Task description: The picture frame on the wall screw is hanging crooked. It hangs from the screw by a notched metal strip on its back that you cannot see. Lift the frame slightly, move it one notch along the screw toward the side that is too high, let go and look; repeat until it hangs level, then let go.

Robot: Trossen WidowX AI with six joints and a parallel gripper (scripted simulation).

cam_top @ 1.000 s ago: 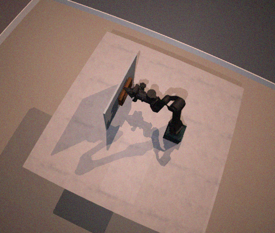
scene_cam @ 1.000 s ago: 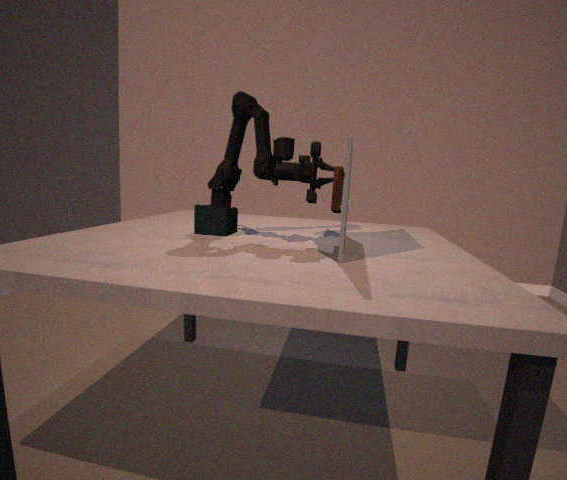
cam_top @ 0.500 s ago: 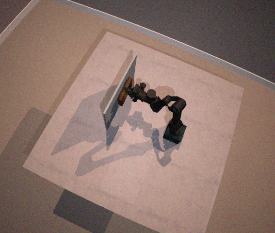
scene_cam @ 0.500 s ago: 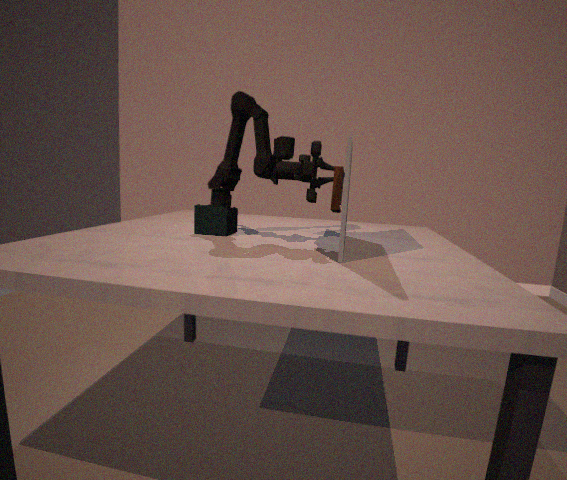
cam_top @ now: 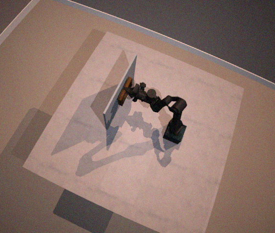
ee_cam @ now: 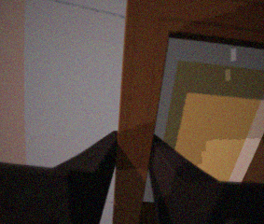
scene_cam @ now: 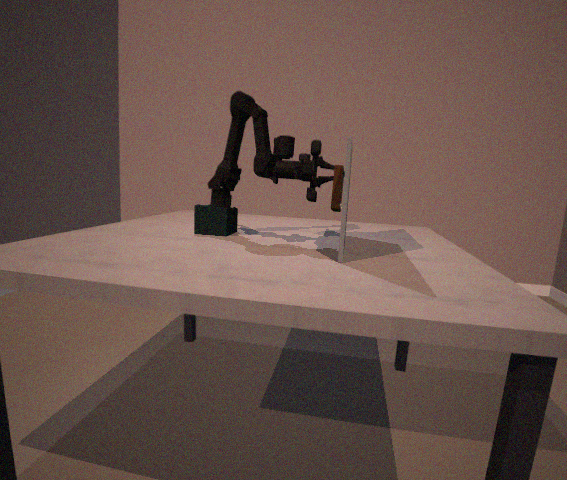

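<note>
The brown wooden picture frame lies 10 mm to the right of my gripper tip and 50 mm below it. Also, from my gripper tip: grey wall panel 10 mm ahead, 70 mm below.
</note>
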